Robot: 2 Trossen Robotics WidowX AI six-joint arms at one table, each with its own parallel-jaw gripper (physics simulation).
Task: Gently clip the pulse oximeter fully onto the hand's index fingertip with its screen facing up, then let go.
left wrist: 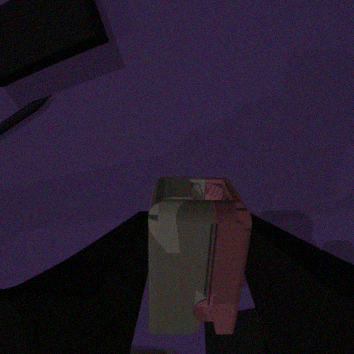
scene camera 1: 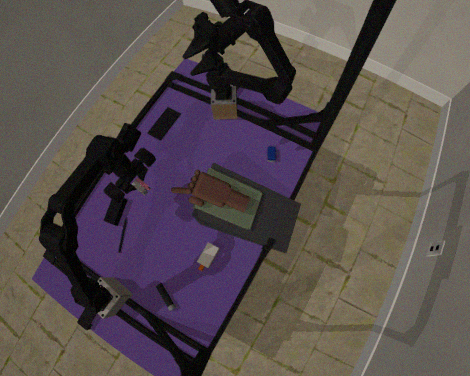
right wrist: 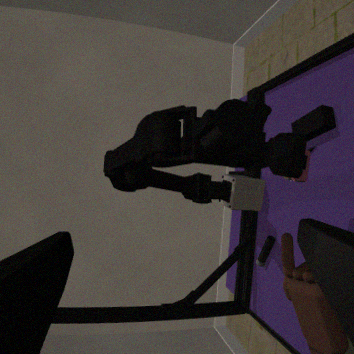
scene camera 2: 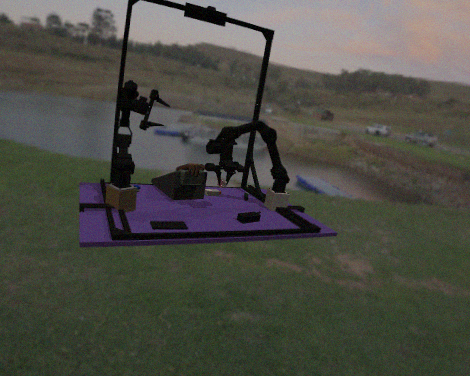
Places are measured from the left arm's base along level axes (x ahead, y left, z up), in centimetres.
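Where they show: left gripper, fingertip midpoint: (left wrist: 194, 223) (scene camera 1: 138, 184) (scene camera 2: 222, 184); right gripper, fingertip midpoint: (scene camera 1: 187, 66) (right wrist: 186, 236) (scene camera 2: 167, 116); left arm's base at its link origin: (scene camera 1: 101, 297) (right wrist: 226, 190) (scene camera 2: 278, 191); right arm's base at its link origin: (scene camera 1: 223, 93) (scene camera 2: 121, 185).
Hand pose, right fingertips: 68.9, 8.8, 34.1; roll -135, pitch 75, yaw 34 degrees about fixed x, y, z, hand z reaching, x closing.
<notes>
Things, the pixels of their centre, and the offset from my right fingertips, as dx, dy, dz. "spot": a spot on its surface instead.
- pulse oximeter at the middle of its body: (left wrist: 193, 256) (right wrist: 296, 164) (scene camera 1: 141, 186) -30.6, +2.5, -29.0
- green pad at a spot on its surface: (scene camera 1: 252, 215) spot: -15.8, -32.5, -34.5
- black block at the middle of its body: (left wrist: 31, 34) (right wrist: 311, 124) (scene camera 1: 115, 210) (scene camera 2: 248, 217) -44.0, +12.3, -42.8
- thin dark pen at the middle of its body: (scene camera 1: 122, 234) -49.4, +3.9, -44.1
- white box at the middle of its body: (scene camera 1: 207, 257) (scene camera 2: 213, 192) -36.0, -27.6, -43.2
- dark cylinder at the middle of its body: (right wrist: 265, 250) (scene camera 1: 165, 296) -56.2, -24.3, -43.3
- blue item at the middle of its body: (scene camera 1: 271, 154) +10.2, -23.6, -43.0
- flat black slab at the middle of its body: (scene camera 2: 168, 225) (scene camera 1: 164, 123) -3.3, +22.4, -44.2
The pulse oximeter (scene camera 1: 141, 186) (left wrist: 180, 270) (right wrist: 303, 169) has a grey-white half and a pink-red half, side by side in the left wrist view. My left gripper (scene camera 1: 140, 184) (scene camera 2: 223, 182) (left wrist: 194, 223) is shut on it and holds it above the mat. In scene camera 1 it is left of the outstretched index finger (scene camera 1: 180, 190) (right wrist: 287, 250), with a gap between. The brown hand (scene camera 1: 212, 187) (scene camera 2: 191, 167) (right wrist: 309, 297) rests on a green pad (scene camera 1: 252, 215) on a dark wedge. The oximeter's screen cannot be made out. My right gripper (scene camera 1: 190, 64) (scene camera 2: 165, 115) (right wrist: 186, 236) is open, high and away from the hand.
The dark wedge (scene camera 1: 280, 222) (scene camera 2: 172, 185) supports the hand. A black block (scene camera 1: 115, 211) (scene camera 2: 248, 217) and a thin dark pen (scene camera 1: 123, 235) lie near the left gripper. A white box (scene camera 1: 208, 255), a dark cylinder (scene camera 1: 165, 296), a blue item (scene camera 1: 271, 153) and a flat black slab (scene camera 1: 165, 123) lie around.
</notes>
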